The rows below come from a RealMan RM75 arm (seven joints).
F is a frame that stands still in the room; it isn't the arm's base.
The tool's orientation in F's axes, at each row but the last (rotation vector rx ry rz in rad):
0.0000, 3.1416, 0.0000
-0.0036, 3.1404, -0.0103
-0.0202, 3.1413, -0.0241
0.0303, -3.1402, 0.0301
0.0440, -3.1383, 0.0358
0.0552, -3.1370, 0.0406
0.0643, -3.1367, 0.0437
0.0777, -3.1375, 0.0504
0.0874, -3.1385, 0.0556
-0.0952, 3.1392, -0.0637
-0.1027, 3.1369, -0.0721
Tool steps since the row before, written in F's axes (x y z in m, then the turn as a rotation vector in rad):
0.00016, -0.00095, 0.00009, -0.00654, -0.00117, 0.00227
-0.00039, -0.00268, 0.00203, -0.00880, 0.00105, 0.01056
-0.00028, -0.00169, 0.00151, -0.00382, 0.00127, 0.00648
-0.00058, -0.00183, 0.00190, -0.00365, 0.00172, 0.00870
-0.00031, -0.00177, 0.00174, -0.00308, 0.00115, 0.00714
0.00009, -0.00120, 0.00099, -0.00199, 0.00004, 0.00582
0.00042, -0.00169, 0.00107, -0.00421, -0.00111, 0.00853
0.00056, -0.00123, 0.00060, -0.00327, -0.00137, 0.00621
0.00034, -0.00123, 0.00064, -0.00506, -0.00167, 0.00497
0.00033, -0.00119, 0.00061, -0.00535, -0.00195, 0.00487
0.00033, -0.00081, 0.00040, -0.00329, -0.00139, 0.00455
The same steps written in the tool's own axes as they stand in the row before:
-0.00016, -0.00095, -0.00009, 0.00654, -0.00117, -0.00227
0.00039, -0.00269, -0.00201, 0.00879, 0.00100, -0.01058
0.00030, -0.00171, -0.00148, 0.00380, 0.00122, -0.00650
0.00062, -0.00185, -0.00186, 0.00363, 0.00162, -0.00873
0.00036, -0.00180, -0.00170, 0.00307, 0.00107, -0.00716
-0.00004, -0.00123, -0.00096, 0.00201, -0.00004, -0.00581
-0.00035, -0.00173, -0.00102, 0.00429, -0.00117, -0.00848
-0.00050, -0.00127, -0.00056, 0.00336, -0.00140, -0.00616
-0.00027, -0.00127, -0.00060, 0.00516, -0.00156, -0.00491
-0.00026, -0.00123, -0.00056, 0.00546, -0.00182, -0.00480
-0.00028, -0.00085, -0.00036, 0.00337, -0.00138, -0.00449

